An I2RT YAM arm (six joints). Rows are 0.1 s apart.
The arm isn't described. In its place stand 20 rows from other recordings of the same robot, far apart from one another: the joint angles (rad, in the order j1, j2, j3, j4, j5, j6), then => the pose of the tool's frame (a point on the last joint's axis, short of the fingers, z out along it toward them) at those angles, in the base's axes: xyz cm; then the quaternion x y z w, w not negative.
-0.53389, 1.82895, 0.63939, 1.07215, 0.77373, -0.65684 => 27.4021, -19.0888, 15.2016, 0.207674, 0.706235, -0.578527, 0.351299
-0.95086, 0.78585, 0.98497, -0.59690, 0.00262, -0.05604 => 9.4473, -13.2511, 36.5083, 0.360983, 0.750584, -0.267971, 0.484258
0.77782, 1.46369, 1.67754, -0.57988, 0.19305, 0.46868 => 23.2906, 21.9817, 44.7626, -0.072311, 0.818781, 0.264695, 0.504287
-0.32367, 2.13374, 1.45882, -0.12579, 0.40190, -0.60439 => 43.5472, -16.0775, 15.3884, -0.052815, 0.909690, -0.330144, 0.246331
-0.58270, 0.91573, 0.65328, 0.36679, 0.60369, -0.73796 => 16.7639, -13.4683, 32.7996, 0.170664, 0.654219, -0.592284, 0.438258
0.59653, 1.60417, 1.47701, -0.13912, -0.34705, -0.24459 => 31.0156, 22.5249, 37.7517, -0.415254, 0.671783, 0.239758, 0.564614
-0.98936, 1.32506, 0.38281, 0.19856, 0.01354, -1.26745 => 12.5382, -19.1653, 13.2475, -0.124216, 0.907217, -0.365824, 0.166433
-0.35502, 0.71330, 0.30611, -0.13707, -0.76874, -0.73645 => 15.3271, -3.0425, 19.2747, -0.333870, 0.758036, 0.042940, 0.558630
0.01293, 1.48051, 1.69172, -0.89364, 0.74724, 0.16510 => 30.1154, -2.0302, 42.3315, 0.220290, 0.826315, -0.292700, 0.427789
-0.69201, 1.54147, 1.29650, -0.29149, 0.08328, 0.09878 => 27.4214, -23.1093, 32.0225, 0.353504, 0.793535, -0.178990, 0.461844
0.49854, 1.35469, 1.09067, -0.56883, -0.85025, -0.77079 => 23.4134, 15.7924, 29.3219, -0.623562, 0.596025, 0.336532, 0.377718
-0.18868, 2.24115, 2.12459, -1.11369, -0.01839, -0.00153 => 46.2698, -8.7686, 24.8172, 0.090532, 0.981331, -0.007070, 0.169539
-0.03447, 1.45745, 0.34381, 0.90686, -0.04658, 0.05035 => 25.9251, -0.7281, 15.9957, 0.018238, 0.776022, 0.023082, 0.630019
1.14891, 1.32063, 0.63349, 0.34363, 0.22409, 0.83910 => 12.3699, 25.6280, 22.3644, -0.061731, 0.812635, 0.429810, 0.388686
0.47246, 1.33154, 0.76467, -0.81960, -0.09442, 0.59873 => 19.1161, 10.1465, 18.1446, 0.058421, 0.992939, 0.087328, 0.055074
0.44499, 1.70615, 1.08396, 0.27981, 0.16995, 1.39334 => 35.6810, 16.3489, 24.4430, 0.415321, 0.702107, 0.414503, 0.403411
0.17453, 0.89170, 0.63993, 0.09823, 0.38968, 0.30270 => 21.1205, 2.3508, 29.9651, 0.173445, 0.735291, 0.008075, 0.655133
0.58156, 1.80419, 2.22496, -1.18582, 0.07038, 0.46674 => 30.1504, 19.5213, 44.9338, -0.038981, 0.918646, 0.168076, 0.355417
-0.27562, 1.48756, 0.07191, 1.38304, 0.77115, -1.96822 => 18.0565, -7.6852, 14.0557, -0.325209, 0.637126, -0.697854, 0.036183
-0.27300, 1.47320, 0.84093, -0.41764, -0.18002, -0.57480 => 27.2917, -6.9795, 18.5292, -0.167554, 0.947949, -0.026320, 0.269493
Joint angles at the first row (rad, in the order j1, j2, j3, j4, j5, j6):
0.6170 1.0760 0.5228 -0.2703 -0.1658 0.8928
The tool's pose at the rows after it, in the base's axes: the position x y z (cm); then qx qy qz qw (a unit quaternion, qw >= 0):
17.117, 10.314, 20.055, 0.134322, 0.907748, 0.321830, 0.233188
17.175, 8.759, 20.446, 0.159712, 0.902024, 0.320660, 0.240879
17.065, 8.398, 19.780, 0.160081, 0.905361, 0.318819, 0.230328
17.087, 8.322, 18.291, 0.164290, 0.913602, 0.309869, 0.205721
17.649, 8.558, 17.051, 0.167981, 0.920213, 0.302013, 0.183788
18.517, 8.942, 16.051, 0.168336, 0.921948, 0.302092, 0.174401
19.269, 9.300, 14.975, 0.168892, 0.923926, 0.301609, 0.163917
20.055, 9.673, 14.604, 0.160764, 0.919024, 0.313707, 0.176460
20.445, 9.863, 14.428, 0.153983, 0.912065, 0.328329, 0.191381
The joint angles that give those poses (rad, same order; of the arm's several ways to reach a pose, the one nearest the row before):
0.5049 0.9966 0.5224 -0.3008 -0.2115 0.8879
0.4286 0.9539 0.5198 -0.3378 -0.2352 0.8787
0.4095 0.9558 0.5003 -0.3401 -0.2581 0.8654
0.4023 0.9951 0.4709 -0.3264 -0.2752 0.8624
0.3999 1.0680 0.4641 -0.2943 -0.2878 0.8623
0.3988 1.1473 0.4641 -0.2306 -0.2993 0.8627
0.3988 1.2251 0.4640 -0.1707 -0.3103 0.8638
0.3992 1.2720 0.4641 -0.0871 -0.3191 0.8585
0.3988 1.2915 0.4530 -0.0116 -0.3286 0.8581

